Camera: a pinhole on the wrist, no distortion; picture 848 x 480 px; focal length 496.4 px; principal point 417.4 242.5 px. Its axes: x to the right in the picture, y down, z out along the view. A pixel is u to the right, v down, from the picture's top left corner.
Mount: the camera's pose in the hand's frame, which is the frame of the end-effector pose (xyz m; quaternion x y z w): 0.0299 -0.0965 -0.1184 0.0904 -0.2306 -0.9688 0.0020
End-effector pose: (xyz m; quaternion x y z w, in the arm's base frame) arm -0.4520 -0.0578 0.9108 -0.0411 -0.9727 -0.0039 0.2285
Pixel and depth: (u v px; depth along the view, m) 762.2 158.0 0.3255
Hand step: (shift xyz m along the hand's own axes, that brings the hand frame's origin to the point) -0.2477 0.0880 0.1030
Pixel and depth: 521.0 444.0 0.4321
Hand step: -0.1415 -0.0644 0.3234
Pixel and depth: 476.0 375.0 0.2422
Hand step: -0.0433 -0.0474 0.1180
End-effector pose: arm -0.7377 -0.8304 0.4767 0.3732 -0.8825 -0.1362 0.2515
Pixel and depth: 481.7 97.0 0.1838
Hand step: -0.0238 0.0326 0.0146
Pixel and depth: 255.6 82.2 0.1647
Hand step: 0.0557 0.0270 0.0117
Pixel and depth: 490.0 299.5 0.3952
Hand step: -0.0983 0.0368 0.2385
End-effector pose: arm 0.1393 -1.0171 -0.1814 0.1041 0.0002 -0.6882 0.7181
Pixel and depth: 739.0 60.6 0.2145
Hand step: -0.1416 0.0632 0.0104
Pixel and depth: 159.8 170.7 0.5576
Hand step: 0.2194 0.2377 0.3851
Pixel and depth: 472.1 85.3 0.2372
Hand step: -0.0347 0.0753 0.0515
